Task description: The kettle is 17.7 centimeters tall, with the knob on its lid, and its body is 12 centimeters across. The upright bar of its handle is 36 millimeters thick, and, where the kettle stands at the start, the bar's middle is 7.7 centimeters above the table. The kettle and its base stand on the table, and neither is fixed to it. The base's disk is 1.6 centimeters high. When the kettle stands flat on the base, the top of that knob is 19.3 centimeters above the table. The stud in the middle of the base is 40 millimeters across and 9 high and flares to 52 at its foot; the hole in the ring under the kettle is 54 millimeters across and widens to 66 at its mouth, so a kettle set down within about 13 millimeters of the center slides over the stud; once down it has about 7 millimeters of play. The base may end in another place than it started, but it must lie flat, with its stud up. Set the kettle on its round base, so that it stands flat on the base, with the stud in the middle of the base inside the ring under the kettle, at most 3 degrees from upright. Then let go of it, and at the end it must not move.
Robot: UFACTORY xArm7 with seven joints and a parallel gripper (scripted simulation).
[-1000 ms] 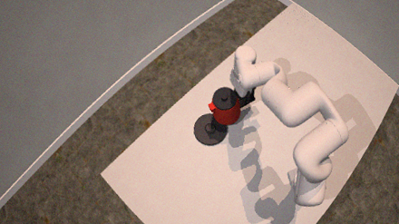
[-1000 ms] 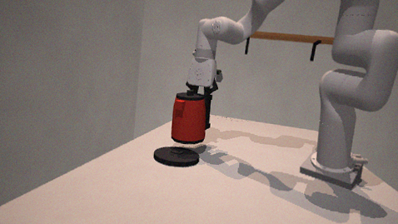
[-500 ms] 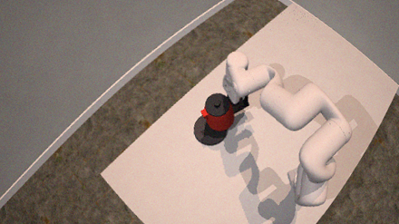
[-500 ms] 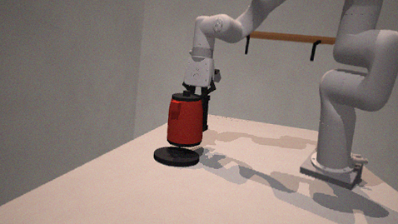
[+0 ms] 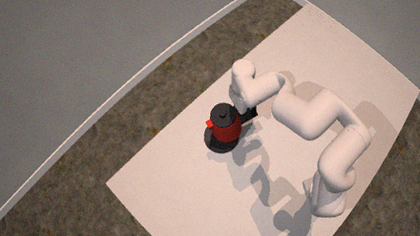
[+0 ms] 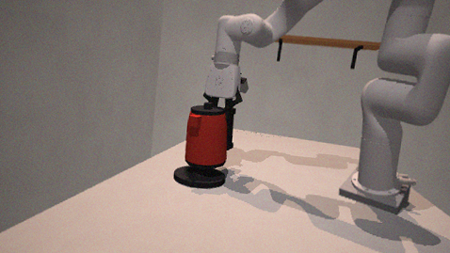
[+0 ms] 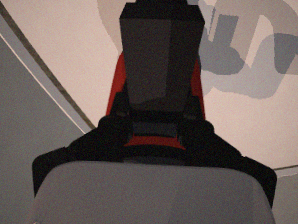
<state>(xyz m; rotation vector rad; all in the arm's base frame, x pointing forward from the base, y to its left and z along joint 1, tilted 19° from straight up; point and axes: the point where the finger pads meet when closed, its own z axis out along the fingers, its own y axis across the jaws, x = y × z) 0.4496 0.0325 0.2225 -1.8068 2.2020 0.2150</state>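
My gripper is now 10 mm short of the red kettle, 30 mm to the right of it and 50 mm above it. Round my hand: round black base: 10 mm ahead, 80 mm to the left, 180 mm below.
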